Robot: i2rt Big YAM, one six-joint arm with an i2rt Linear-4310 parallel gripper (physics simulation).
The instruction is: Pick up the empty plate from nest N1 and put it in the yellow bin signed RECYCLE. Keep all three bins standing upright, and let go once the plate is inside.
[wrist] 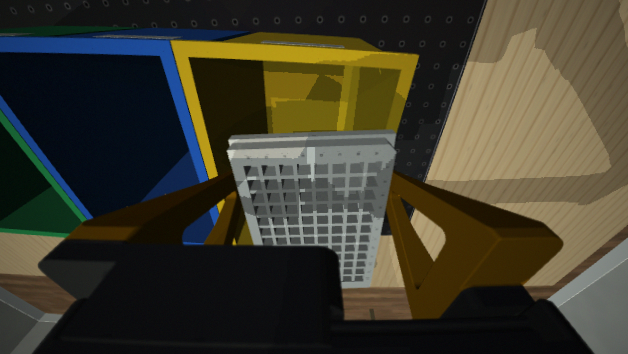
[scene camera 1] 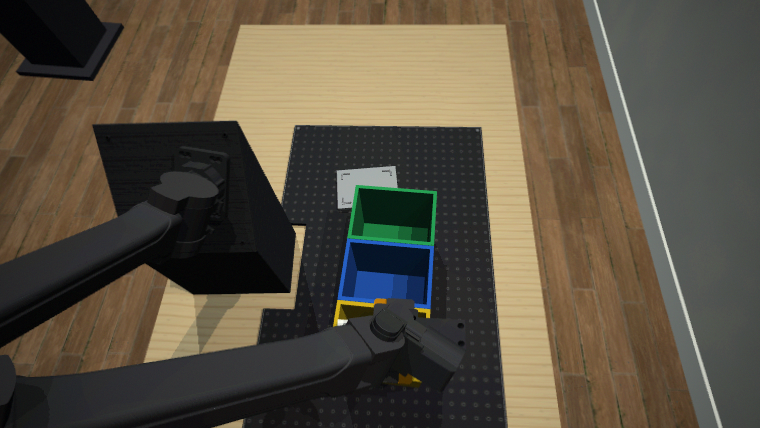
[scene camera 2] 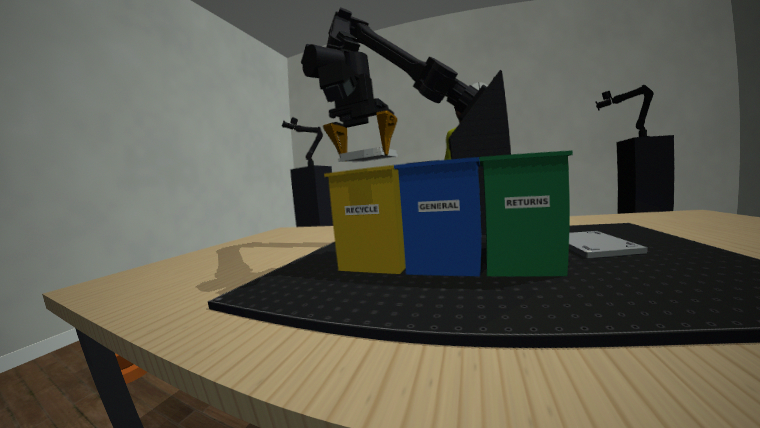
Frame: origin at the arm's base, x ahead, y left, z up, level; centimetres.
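Seen in the pictures: gripper, fingertip midpoint: (wrist: 313, 177) (scene camera 2: 364, 158); arm's base at its link origin: (scene camera 1: 204, 183) (scene camera 2: 475, 106).
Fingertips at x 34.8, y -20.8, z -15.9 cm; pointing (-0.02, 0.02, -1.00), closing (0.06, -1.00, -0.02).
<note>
Offsets run from my fingertips to a thing's top centre. Level surfaces: height alone.
My gripper (scene camera 2: 364, 152) (wrist: 313, 177) is shut on the pale grey plate {dx -3.5, dy -0.4, dz +2.1 cm} (scene camera 2: 366, 154) (wrist: 320, 200), with an orange finger at each side edge. The plate's upper face shows a grid of empty wells. In scene camera 2 it hangs a little above the rim of the yellow RECYCLE bin {dx -2.5, dy +1.4, dz -2.4 cm} (scene camera 1: 356, 304) (scene camera 2: 366, 239) (wrist: 300, 53). In the wrist view it covers the near part of that bin's opening. The blue GENERAL bin {dx -2.6, dy +14.4, dz -2.4 cm} (scene camera 1: 385, 287) (scene camera 2: 441, 233) (wrist: 100, 46) and green RETURNS bin {dx -2.7, dy +27.5, dz -2.4 cm} (scene camera 1: 393, 231) (scene camera 2: 526, 233) (wrist: 30, 210) stand beside it. All three are upright. I cannot make out nest N1.
A flat pale block with corner marks {dx -11.6, dy +43.6, dz -18.9 cm} (scene camera 1: 366, 178) (scene camera 2: 606, 245) lies on the black perforated board {dz -20.4 cm} (scene camera 1: 452, 154) (scene camera 2: 478, 313) near the green bin. A large black angled mount (scene camera 1: 239, 196) (scene camera 2: 481, 122) stands beside the board. The blue bin adjoins the yellow bin's side.
</note>
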